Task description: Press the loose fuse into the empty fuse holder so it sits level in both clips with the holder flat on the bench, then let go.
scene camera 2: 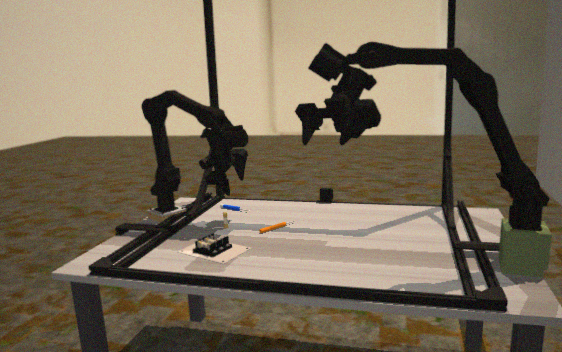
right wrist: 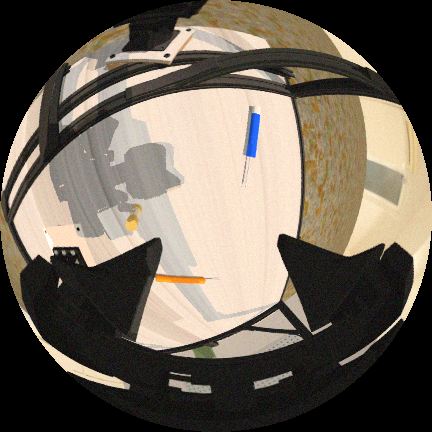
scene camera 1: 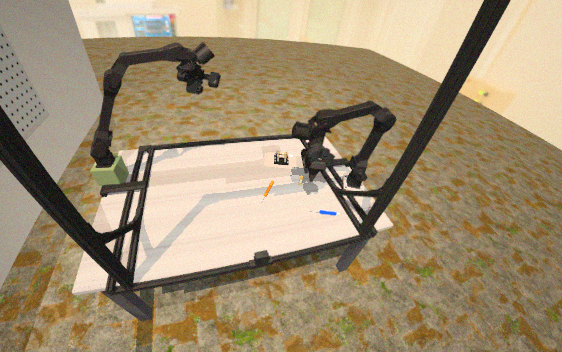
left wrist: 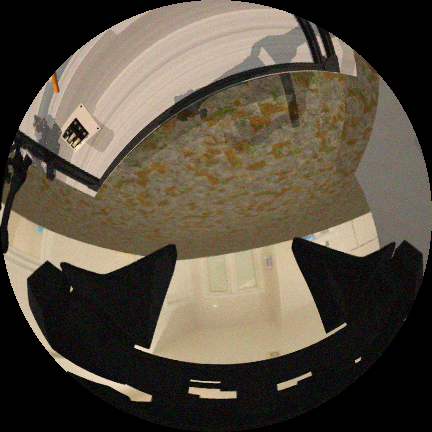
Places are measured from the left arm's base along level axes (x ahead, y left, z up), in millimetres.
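Where they show: left gripper, fingertip midpoint: (scene camera 2: pixel 321 144) (scene camera 1: pixel 204 83) (left wrist: pixel 236 247); right gripper, fingertip midpoint: (scene camera 2: pixel 235 187) (right wrist: pixel 220 242) (scene camera 1: pixel 308 177); left arm's base at its link origin: (scene camera 2: pixel 525 225) (scene camera 1: pixel 105 162); right arm's base at its link origin: (scene camera 2: pixel 166 209) (scene camera 1: pixel 353 183).
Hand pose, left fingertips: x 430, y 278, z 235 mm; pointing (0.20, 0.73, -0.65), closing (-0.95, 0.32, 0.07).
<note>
Each offset is from my left fingertips to the top centre of the thing.
The loose yellowish fuse @[435 mm ahead, 367 mm right, 292 mm down] (scene camera 1: pixel 301 180) (scene camera 2: pixel 225 220) (right wrist: pixel 133 218) stands upright on the table. The black fuse holder (scene camera 1: pixel 281 158) (scene camera 2: pixel 212 245) (left wrist: pixel 75 134) (right wrist: pixel 67 255) sits on a pale square plate (scene camera 2: pixel 235 256) (left wrist: pixel 88 116) (right wrist: pixel 62 234); light-coloured fuses show on one side of it, and the right finger hardware partly hides it in the right wrist view. My right gripper (scene camera 1: pixel 314 176) (scene camera 2: pixel 234 186) (right wrist: pixel 220 242) is open and empty above the table, near the fuse but apart from it. My left gripper (scene camera 1: pixel 204 87) (scene camera 2: pixel 325 143) (left wrist: pixel 236 247) is open and empty, high up and far from the holder.
An orange-handled tool @[268 mm ahead, 407 mm right, 330 mm down] (scene camera 1: pixel 269 188) (scene camera 2: pixel 273 228) (left wrist: pixel 55 83) (right wrist: pixel 180 279) and a blue-handled tool @[493 mm ahead, 553 mm right, 329 mm down] (scene camera 1: pixel 328 213) (scene camera 2: pixel 231 207) (right wrist: pixel 253 135) lie on the table. Black frame rails (scene camera 1: pixel 220 270) (scene camera 2: pixel 280 287) border it. A green block (scene camera 1: pixel 109 171) (scene camera 2: pixel 525 250) is under the left arm's base.
</note>
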